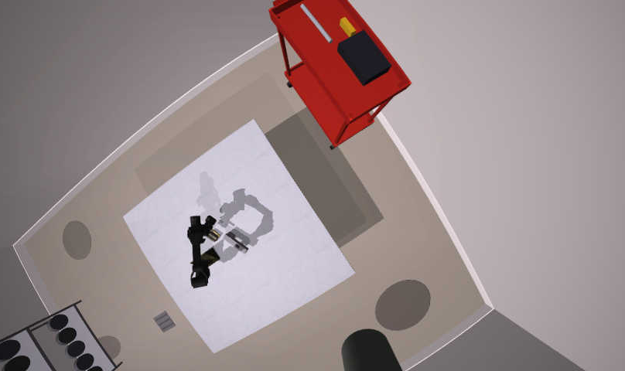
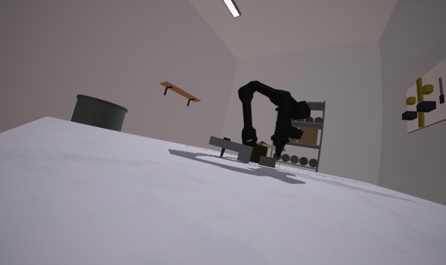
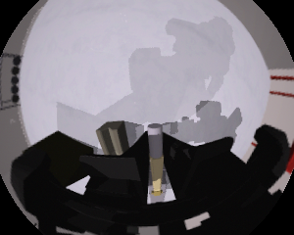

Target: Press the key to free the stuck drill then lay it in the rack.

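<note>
The drill lies 40 mm above my gripper tip, 30 mm to the right of it and 20 mm ahead of it. From my gripper tip the other things lie so: grey block 180 mm to the right, 80 mm ahead.
</note>
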